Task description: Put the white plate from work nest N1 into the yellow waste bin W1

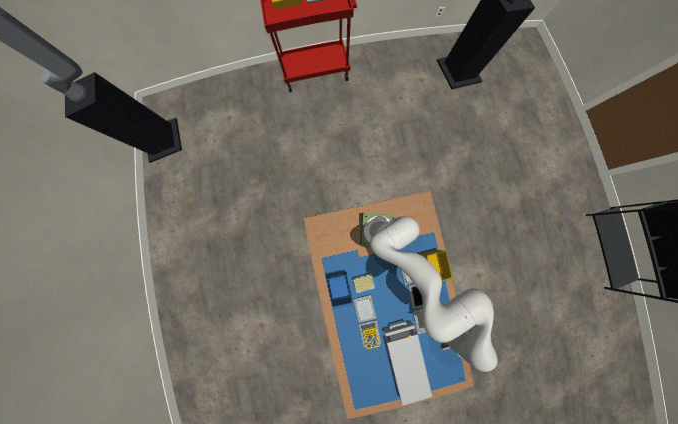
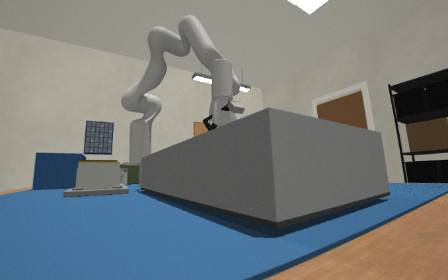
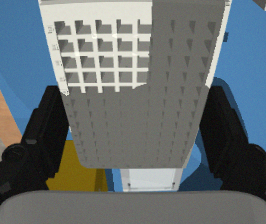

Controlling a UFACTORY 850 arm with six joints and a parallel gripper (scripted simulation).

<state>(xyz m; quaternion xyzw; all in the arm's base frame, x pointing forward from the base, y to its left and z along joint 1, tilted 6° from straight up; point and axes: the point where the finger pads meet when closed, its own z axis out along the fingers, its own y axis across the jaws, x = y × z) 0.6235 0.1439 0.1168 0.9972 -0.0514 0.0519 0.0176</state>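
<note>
My hand is 290 mm past the yellow waste bin W1, 150 mm to the right of it and 120 mm above it. From my hand the other things lie so: blue bin 360 mm behind, 490 mm to the right, 120 mm below; then black plate 130 mm behind, 140 mm below; then white plate 10 mm below.
</note>
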